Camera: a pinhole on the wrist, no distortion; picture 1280 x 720 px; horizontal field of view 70.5 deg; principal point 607.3 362.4 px. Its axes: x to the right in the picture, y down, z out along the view. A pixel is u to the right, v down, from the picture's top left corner.
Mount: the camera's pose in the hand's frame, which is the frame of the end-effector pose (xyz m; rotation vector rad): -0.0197 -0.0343 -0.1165 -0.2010 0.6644 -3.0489
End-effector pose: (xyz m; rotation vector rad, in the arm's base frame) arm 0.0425 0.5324 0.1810 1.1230 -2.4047 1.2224
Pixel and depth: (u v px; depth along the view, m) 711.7 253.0 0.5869
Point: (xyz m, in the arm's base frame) 0.2661 0.1160 0.0205
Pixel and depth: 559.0 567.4 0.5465
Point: 0.2998 0.1108 0.2389
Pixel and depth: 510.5 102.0 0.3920
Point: 0.0966 0.2469 0.0970
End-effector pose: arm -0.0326 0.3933 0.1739 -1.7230 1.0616 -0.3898
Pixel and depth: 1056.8 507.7 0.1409
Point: -0.0115 0.4654 0.2879
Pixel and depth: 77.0 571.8 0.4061
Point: 0.3704 0.3098 0.2833
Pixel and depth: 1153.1 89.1 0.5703
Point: 0.2193 0.9354 0.1360
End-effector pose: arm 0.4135 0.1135 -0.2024 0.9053 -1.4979 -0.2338
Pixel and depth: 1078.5 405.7 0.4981
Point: 0.1705 -0.0603 -0.5974
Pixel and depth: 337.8 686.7 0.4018
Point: 0.4019 -0.2633 -0.3282
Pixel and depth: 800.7 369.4 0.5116
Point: 0.1794 -0.1464 -0.4726
